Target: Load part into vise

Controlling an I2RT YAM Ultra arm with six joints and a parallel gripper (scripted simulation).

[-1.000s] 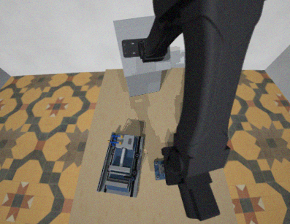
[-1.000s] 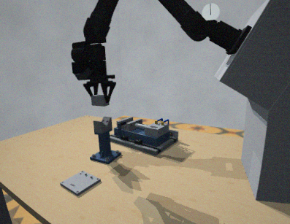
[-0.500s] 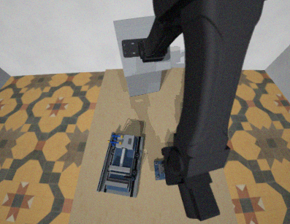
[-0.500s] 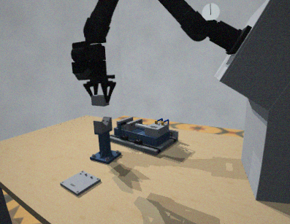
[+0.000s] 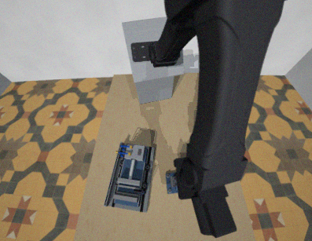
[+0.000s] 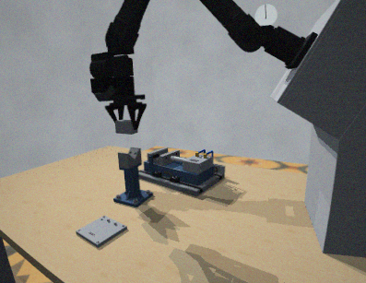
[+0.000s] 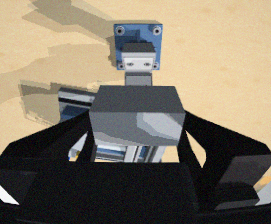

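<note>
My hand is right at the part. The rest, counted from my hand: air cylinder rod 200 mm to the right, 160 mm below, 70 mm behind; then V-block post 180 mm below; then work stop 180 mm to the right, 150 mm below, 20 mm ahead.
</note>
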